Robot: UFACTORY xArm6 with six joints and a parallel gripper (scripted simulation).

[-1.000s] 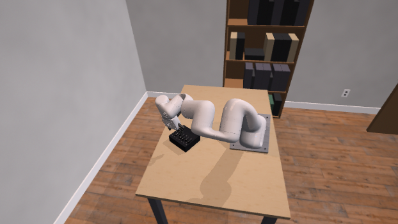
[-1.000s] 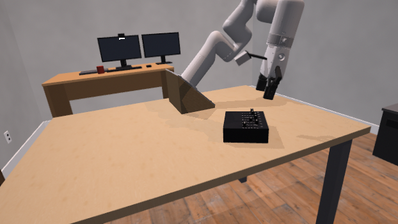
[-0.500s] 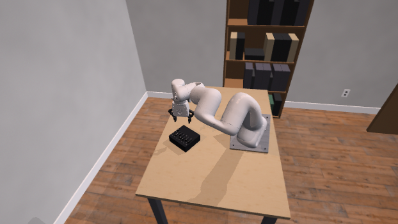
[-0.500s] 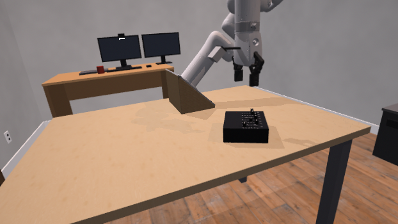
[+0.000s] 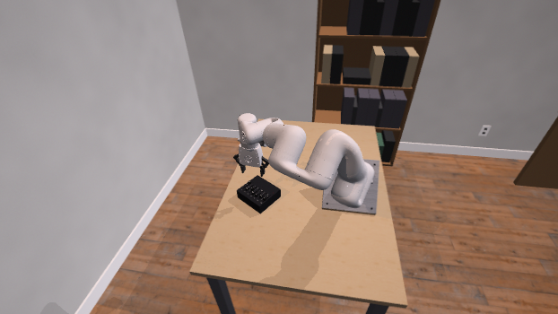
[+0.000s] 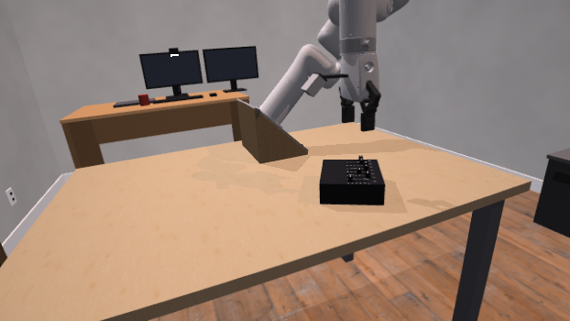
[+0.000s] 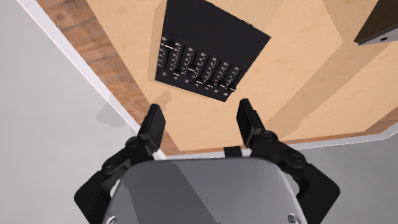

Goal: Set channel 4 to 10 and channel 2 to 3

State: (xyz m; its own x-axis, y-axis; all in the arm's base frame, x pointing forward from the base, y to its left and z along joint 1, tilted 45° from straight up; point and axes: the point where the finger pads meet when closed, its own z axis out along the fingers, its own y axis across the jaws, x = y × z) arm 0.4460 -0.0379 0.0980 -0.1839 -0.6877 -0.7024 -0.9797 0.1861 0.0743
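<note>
My gripper is now 11 cm above the channel 2 cap and 4 cm short of it. Also, from my hand: channel 3 cap: 11 cm below, 1 cm ahead; channel 4 cap: 11 cm below, 2 cm to the left, 1 cm ahead; channel 1 cap: 11 cm below, 5 cm to the right, 4 cm ahead.
</note>
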